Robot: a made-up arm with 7 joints. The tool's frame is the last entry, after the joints.
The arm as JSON. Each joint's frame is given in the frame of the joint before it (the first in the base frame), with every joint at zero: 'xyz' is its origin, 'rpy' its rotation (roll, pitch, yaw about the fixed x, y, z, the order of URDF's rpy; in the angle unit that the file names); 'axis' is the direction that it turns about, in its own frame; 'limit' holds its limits. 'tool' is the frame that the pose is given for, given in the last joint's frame.
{
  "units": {
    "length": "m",
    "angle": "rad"
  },
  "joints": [
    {
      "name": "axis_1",
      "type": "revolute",
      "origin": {
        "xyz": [
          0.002,
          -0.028,
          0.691
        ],
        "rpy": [
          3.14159,
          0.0,
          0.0
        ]
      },
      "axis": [
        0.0,
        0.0,
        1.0
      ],
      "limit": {
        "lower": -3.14,
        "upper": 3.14
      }
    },
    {
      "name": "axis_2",
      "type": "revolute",
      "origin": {
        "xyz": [
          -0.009,
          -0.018,
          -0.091
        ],
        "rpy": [
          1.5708,
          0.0,
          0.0
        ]
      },
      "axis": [
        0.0,
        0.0,
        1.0
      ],
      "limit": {
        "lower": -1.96,
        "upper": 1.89
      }
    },
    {
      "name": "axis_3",
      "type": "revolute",
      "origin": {
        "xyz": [
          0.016,
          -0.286,
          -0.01
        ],
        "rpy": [
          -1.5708,
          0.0,
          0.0
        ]
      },
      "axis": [
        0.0,
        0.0,
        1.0
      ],
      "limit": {
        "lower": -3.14,
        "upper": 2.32
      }
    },
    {
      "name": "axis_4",
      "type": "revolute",
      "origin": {
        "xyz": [
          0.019,
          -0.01,
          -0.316
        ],
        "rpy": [
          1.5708,
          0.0,
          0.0
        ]
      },
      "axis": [
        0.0,
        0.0,
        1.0
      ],
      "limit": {
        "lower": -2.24,
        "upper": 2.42
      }
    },
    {
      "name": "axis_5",
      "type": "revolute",
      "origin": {
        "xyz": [
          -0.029,
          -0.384,
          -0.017
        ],
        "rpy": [
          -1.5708,
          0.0,
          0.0
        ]
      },
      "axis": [
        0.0,
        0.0,
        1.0
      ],
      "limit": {
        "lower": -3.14,
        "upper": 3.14
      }
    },
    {
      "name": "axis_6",
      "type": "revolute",
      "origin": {
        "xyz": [
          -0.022,
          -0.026,
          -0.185
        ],
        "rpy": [
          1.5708,
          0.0,
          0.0
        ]
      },
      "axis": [
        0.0,
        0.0,
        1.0
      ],
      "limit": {
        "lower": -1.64,
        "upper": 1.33
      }
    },
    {
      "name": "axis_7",
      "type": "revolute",
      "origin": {
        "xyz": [
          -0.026,
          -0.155,
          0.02
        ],
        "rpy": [
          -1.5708,
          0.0,
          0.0
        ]
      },
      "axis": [
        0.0,
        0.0,
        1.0
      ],
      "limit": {
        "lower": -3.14,
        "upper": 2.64
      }
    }
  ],
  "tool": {
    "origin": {
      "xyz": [
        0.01,
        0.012,
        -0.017
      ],
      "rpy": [
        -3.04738,
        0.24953,
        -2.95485
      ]
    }
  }
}
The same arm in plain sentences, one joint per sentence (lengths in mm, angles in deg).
The arm has seven revolute joints in a row. What follows holds with every joint at zero, and every direction is one of the base frame's.
Joint 1 is mounted 2.0 mm along +x and 28.0 mm along -y and 691.0 mm along +z from the base frame's origin and turns about -z, from -179.91 to 179.91 deg.
Joint 2 is mounted 9.0 mm along -x and 18.0 mm along +y and 91.0 mm along +z from joint 1 and turns about +y, from -112.30 to 108.29 deg.
Joint 3 is mounted 16.0 mm along +x and 10.0 mm along -y and 286.0 mm along +z from joint 2 and turns about -z, from -179.91 to 132.93 deg.
Joint 4 is mounted 19.0 mm along +x and 10.0 mm along +y and 316.0 mm along +z from joint 3 and turns about +y, from -128.34 to 138.66 deg.
Joint 5 is mounted 29.0 mm along -x and 17.0 mm along -y and 384.0 mm along +z from joint 4 and turns about -z, from -179.91 to 179.91 deg.
Joint 6 is mounted 22.0 mm along -x and 26.0 mm along +y and 185.0 mm along +z from joint 5 and turns about +y, from -93.97 to 76.20 deg.
Joint 7 is mounted 26.0 mm along -x and 20.0 mm along +y and 155.0 mm along +z from joint 6 and turns about -z, from -179.91 to 151.26 deg.
The tool frame, which is the frame that the pose is given for, is mounted 10.0 mm along +x and 12.0 mm along -y and 17.0 mm along +z from joint 7; its axes are the base frame's turned by roll 5.40, pitch -14.30 and yaw 169.30 deg (as in URDF: about the fixed x, then y, then z).

